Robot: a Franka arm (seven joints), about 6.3 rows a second.
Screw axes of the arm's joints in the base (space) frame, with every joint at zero. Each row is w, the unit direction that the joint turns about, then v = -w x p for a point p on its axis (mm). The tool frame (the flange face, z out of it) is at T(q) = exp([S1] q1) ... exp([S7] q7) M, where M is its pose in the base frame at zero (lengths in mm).
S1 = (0, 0, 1, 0, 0, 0)
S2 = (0, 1, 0, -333, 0, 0)
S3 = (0, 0, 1, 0, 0, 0)
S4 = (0, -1, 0, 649, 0, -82.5)
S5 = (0, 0, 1, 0, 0, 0)
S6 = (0, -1, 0, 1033, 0, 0)
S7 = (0, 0, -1, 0, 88, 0)
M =
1 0 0 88
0 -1 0 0
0 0 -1 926
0 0 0 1
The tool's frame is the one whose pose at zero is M.
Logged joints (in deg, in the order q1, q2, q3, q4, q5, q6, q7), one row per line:
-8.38, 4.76, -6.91, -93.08, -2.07, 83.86, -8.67
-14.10, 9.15, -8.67, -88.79, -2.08, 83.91, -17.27
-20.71, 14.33, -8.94, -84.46, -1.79, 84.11, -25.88
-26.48, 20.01, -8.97, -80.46, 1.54, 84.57, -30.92
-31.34, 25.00, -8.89, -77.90, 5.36, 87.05, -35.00
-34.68, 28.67, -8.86, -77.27, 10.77, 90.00, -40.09
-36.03, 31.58, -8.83, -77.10, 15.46, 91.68, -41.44
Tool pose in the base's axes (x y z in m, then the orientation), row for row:
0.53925, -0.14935, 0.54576, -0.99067, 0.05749, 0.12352, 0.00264
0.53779, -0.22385, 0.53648, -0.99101, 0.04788, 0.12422, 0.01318
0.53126, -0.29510, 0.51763, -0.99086, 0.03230, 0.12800, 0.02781
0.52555, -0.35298, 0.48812, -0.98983, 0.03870, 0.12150, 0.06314
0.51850, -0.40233, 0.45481, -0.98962, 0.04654, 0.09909, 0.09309
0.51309, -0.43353, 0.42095, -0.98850, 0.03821, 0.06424, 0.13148
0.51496, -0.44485, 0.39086, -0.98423, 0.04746, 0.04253, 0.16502
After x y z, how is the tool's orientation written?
As a quaternion, x y z w.
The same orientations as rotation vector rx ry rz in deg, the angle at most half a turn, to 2 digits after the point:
-178.02, 10.33, 22.20
-176.90, 8.55, 22.17
-175.26, 5.71, 22.64
-171.34, 6.70, 21.03
-168.29, 7.91, 16.85
-164.42, 6.36, 10.69
-160.67, 7.75, 6.94

